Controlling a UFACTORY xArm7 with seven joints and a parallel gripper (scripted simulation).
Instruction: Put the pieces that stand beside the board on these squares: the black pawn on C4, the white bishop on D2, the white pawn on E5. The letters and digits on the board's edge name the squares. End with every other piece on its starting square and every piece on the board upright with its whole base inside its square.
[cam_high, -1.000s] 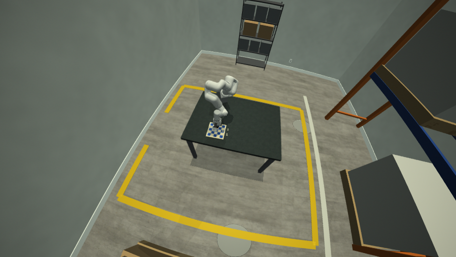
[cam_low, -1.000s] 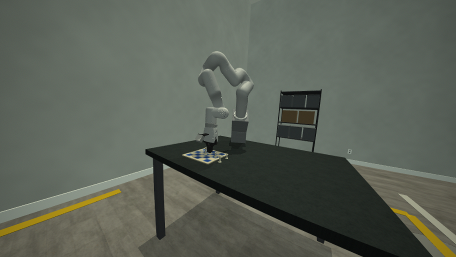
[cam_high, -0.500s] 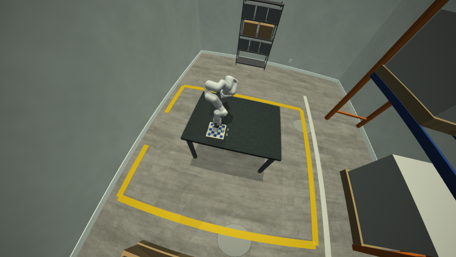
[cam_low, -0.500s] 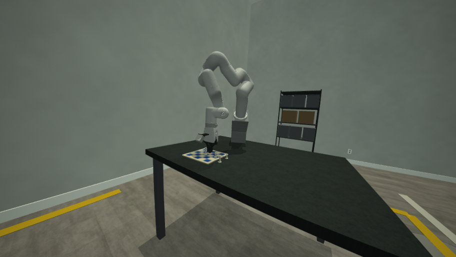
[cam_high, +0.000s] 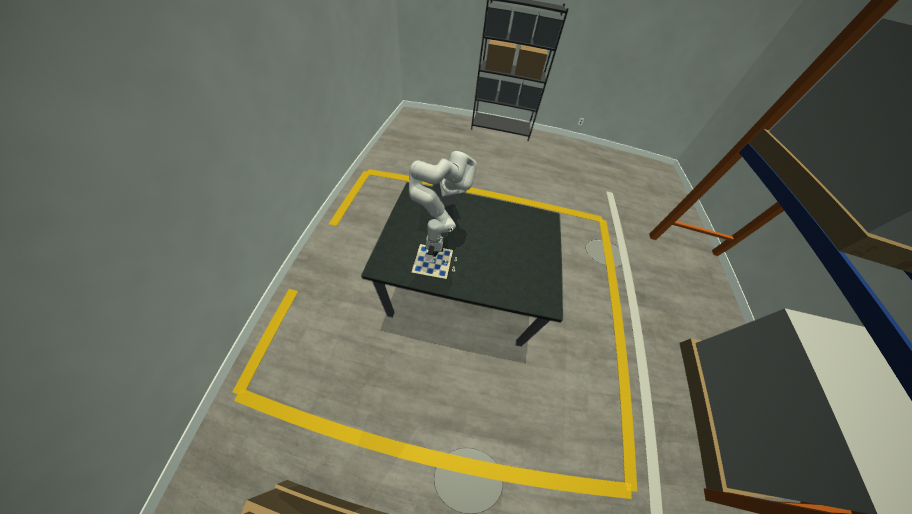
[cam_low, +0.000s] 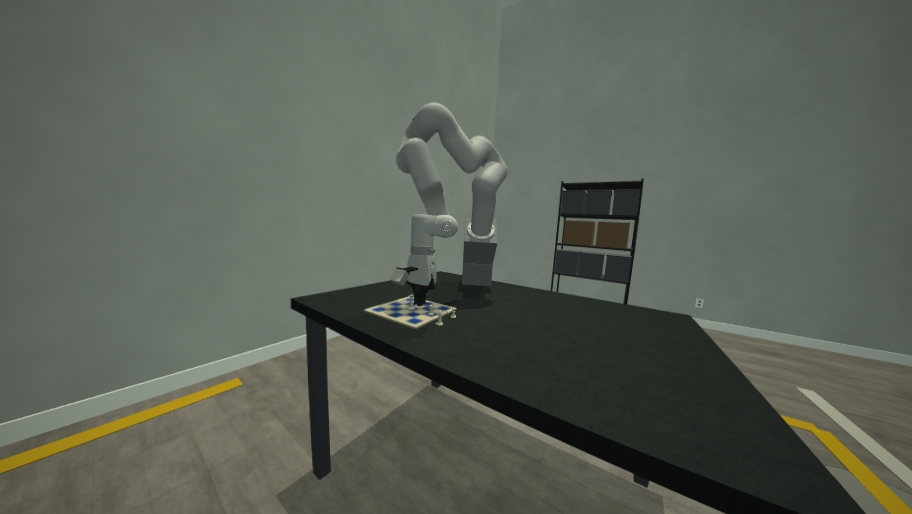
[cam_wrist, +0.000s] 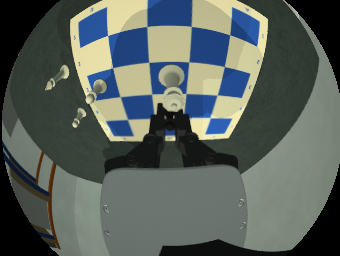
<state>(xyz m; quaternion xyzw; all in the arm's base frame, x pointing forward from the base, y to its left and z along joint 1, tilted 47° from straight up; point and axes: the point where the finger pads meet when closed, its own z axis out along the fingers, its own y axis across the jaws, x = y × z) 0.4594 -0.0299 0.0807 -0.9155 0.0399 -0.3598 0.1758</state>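
Right now the black pawn is 1 cm below my hand. Also, from my hand: white piece: 4 cm ahead; cream chessboard: 4 cm ahead, 3 cm below.
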